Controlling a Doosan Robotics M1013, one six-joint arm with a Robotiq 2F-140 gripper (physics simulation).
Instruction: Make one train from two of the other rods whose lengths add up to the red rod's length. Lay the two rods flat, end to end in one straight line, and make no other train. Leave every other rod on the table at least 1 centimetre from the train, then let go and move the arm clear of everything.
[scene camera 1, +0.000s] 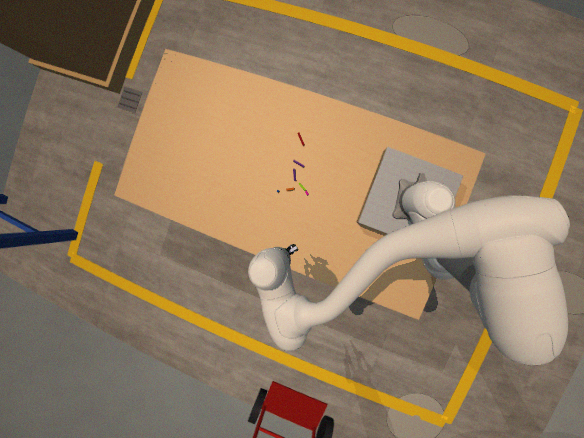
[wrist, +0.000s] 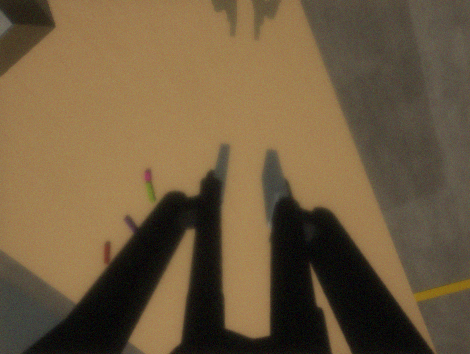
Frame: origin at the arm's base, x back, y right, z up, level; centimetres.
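Where they show: gripper, between the fingertips: (wrist: 246, 161).
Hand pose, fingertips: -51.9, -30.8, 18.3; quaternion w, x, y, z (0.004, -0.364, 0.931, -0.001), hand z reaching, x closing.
Observation:
Things, the pixels of their top centre, and the offset from my fingertips, as dx, dy, dz. "*": a spot on its surface instead. Level surfaces: height alone.
- lime rod, centre of its top: (wrist: 149, 192) (scene camera 1: 302, 186) -1.9, +28.7, -25.4
- short magenta rod, centre of its top: (wrist: 147, 176) (scene camera 1: 306, 192) +1.1, +26.0, -25.4
- red rod, centre of its top: (wrist: 106, 254) (scene camera 1: 300, 138) -7.0, +52.4, -25.4
- purple rod, a spot on its surface: (wrist: 130, 224) * -4.7, +39.3, -25.4
- orange rod, centre of its top: (scene camera 1: 290, 189) -7.5, +26.4, -25.4
- tiny blue rod, centre of its top: (scene camera 1: 277, 191) -13.6, +24.3, -25.4
- tan table, height of its surface: dz -26.4
A lime rod (scene camera 1: 302, 187) (wrist: 150, 192) and a short magenta rod (scene camera 1: 307, 193) (wrist: 148, 175) lie flat, end to end, roughly in one line; any tiny gap is too small to tell. The red rod (scene camera 1: 301, 139) (wrist: 107, 252) lies apart at the far end of the group. Two purple rods (scene camera 1: 298, 163) (scene camera 1: 294, 175) lie between it and the lime rod; part of one purple rod (wrist: 130, 224) shows in the wrist view. An orange rod (scene camera 1: 290, 189) and a tiny blue rod (scene camera 1: 278, 191) lie left of the lime rod. My gripper (scene camera 1: 294, 248) (wrist: 246, 161) is partly open and empty, away from the rods near the table's edge.
The tan table (scene camera 1: 200, 125) (wrist: 125, 100) carries the rods. A grey base plate (scene camera 1: 380, 190) lies at its right, with the arm's parts over it. The arm reaches across the table's lower edge. A red cart (scene camera 1: 295, 403) stands on the floor below, and a dark bin is at upper left.

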